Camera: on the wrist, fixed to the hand. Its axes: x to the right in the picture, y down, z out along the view.
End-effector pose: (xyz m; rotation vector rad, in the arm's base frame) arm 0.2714 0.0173 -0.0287 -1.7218 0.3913 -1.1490
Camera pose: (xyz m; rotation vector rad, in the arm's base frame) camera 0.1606 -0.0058 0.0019 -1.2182 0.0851 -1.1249
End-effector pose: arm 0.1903 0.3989 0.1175 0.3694 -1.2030 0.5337
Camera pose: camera 0.2915 0.4174 0.0611 0.8196 -1.0298 0.8912
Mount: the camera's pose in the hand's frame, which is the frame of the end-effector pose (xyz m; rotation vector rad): -0.0234 -0.0422 -0.1069 0.5555 0.0168 0.0242
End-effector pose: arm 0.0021 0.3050 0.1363 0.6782 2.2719 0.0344
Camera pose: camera -0.0759 0.2762 0.2190 0.9872 2.2977 -0.5998
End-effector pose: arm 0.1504 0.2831 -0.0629 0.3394 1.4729 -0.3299
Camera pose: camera 0.0343 0.2896 -0.0477 0.8038 1.3739 -0.7197
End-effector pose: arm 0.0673 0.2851 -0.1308 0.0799 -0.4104 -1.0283
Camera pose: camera 0.0618 0.2695 -0.2469 0.5787 -0.6713 -0.8653
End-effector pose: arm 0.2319 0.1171 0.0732 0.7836 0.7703 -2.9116
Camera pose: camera 0.2955 0.2021 0.0234 -0.7843 0.0653 2.9469
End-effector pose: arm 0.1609 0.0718 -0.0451 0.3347 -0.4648 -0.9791
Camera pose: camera 0.1752 0.0766 -0.1614 0.8333 -0.7225 -0.8100
